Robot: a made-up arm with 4 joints. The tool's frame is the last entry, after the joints.
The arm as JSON. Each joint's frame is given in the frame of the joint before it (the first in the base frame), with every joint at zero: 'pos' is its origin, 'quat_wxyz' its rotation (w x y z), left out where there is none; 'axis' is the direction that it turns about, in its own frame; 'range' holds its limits. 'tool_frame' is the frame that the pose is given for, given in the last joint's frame.
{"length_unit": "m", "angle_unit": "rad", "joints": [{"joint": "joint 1", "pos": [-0.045, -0.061, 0.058], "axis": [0.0, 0.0, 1.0], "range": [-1.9, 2.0]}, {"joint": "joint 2", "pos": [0.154, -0.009, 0.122], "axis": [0.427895, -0.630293, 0.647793], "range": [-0.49, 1.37]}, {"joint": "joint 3", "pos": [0.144, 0.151, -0.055], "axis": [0.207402, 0.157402, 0.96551], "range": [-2.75, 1.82]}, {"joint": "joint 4", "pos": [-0.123, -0.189, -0.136], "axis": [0.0, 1.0, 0.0], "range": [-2.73, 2.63]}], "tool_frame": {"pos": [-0.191, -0.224, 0.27], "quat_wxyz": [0.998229, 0.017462, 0.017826, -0.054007]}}
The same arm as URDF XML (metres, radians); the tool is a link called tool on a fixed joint. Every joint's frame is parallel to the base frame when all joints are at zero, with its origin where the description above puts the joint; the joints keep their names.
<robot name="arm">
<joint name="tool_joint" type="fixed"><parent link="link4"/><child link="tool"/><origin xyz="-0.1910 -0.2240 0.2700" rpy="0.0330 0.0375 -0.1075"/></joint>
<joint name="joint 4" type="revolute"><parent link="link3"/><child link="link4"/><origin xyz="-0.1230 -0.1890 -0.1360" rpy="0.0000 0.0000 0.0000"/><axis xyz="0 1 0"/><limit lower="-2.7300" upper="2.6300"/></joint>
<joint name="joint 3" type="revolute"><parent link="link2"/><child link="link3"/><origin xyz="0.1440 0.1510 -0.0550" rpy="0.0000 0.0000 0.0000"/><axis xyz="0.207402 0.157402 0.96551"/><limit lower="-2.7500" upper="1.8200"/></joint>
<joint name="joint 2" type="revolute"><parent link="link1"/><child link="link2"/><origin xyz="0.1540 -0.0090 0.1220" rpy="0.0000 0.0000 0.0000"/><axis xyz="0.427895 -0.630293 0.647793"/><limit lower="-0.4900" upper="1.3700"/></joint>
<joint name="joint 1" type="revolute"><parent link="base"/><child link="link1"/><origin xyz="-0.0450 -0.0610 0.0580" rpy="0.0000 0.0000 0.0000"/><axis xyz="0 0 1"/><limit lower="-1.9000" upper="2.0000"/></joint>
<link name="base"/>
<link name="link1"/>
<link name="link2"/>
<link name="link3"/>
<link name="link4"/>
<link name="tool"/>
</robot>

